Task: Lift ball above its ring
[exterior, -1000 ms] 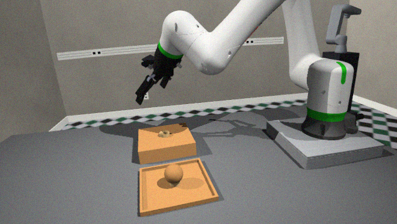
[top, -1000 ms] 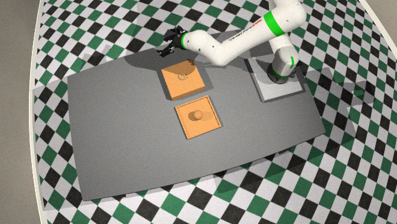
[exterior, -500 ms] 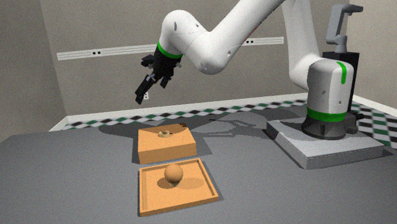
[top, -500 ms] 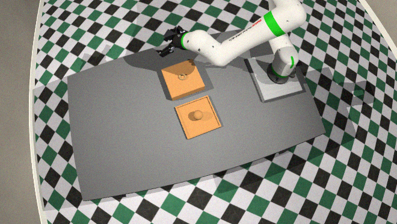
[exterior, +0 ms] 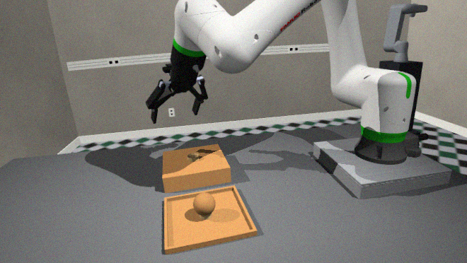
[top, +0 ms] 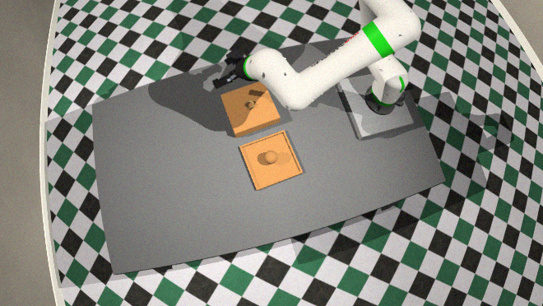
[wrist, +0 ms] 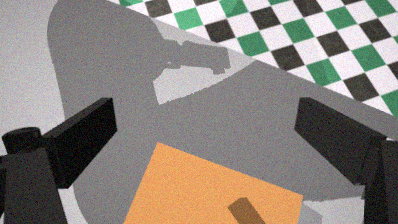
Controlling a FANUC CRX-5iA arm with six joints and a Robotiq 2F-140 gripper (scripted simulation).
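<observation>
Right now my hand is 340 mm to the right of the tan ball, 130 mm above it and 60 mm past it. From my hand the other things lie so: tray 340 mm to the left, 160 mm below, 60 mm behind.
</observation>
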